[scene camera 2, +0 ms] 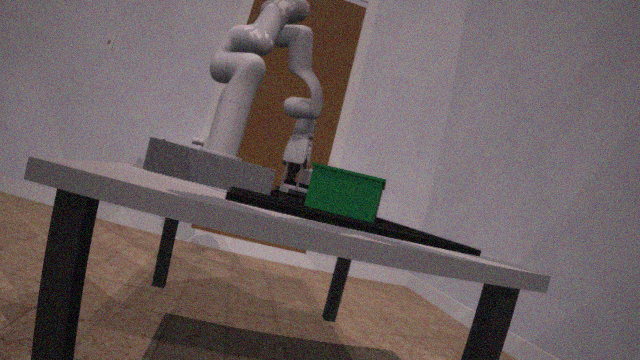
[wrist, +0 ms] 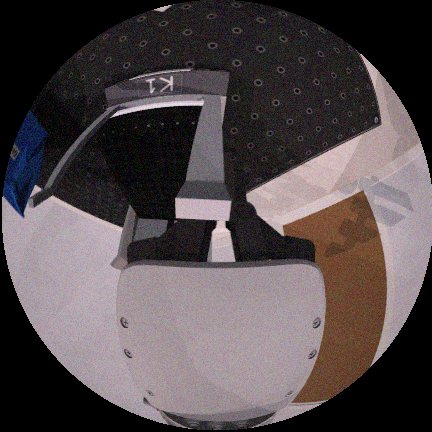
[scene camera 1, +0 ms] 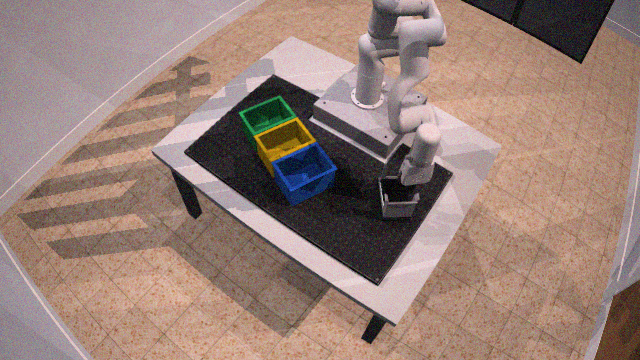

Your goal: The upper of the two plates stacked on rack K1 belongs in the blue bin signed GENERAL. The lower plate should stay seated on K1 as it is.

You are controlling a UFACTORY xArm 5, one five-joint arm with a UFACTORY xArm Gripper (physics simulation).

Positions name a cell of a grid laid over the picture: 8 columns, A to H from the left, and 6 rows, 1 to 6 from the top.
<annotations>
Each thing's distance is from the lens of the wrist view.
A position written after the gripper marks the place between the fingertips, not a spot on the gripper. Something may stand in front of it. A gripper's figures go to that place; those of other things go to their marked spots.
gripper (wrist: E3): 0.12 m
black plate (wrist: C3): 0.11 m
</annotations>
